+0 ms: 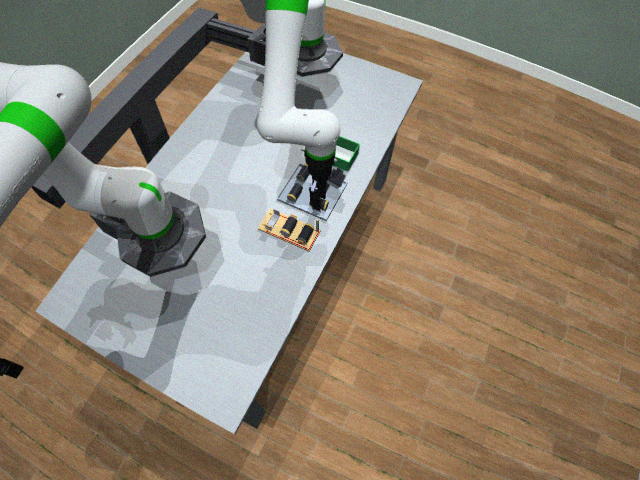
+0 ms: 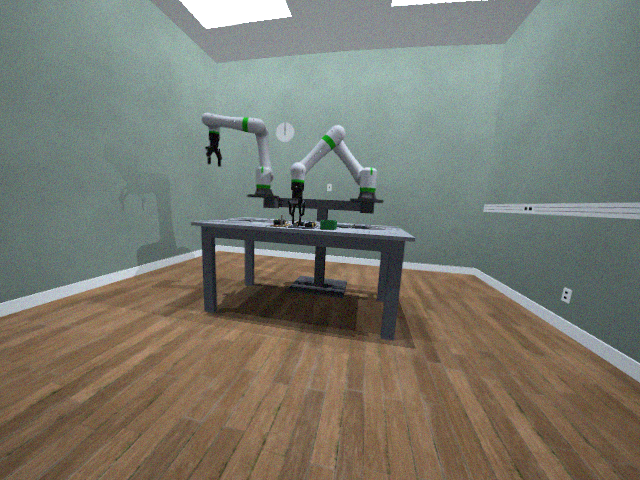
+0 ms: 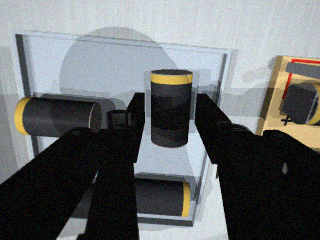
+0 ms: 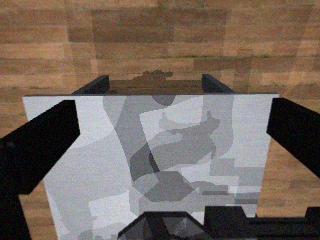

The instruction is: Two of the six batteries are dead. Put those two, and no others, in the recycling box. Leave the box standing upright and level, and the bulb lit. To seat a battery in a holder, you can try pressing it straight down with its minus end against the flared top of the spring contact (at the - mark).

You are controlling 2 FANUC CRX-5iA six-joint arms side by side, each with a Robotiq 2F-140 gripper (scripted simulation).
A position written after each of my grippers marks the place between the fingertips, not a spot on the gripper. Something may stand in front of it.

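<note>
Tray (image 1: pixel 332 194). Tray also (image 3: pixel 108 71). Left gripper, mine (image 3: pixel 170 108). Battery (image 3: pixel 35 116). Another battery (image 3: pixel 158 197). A further battery (image 3: pixel 171 90). My right gripper (image 4: pixel 173 116). Tray out of frame in image 4.
</note>
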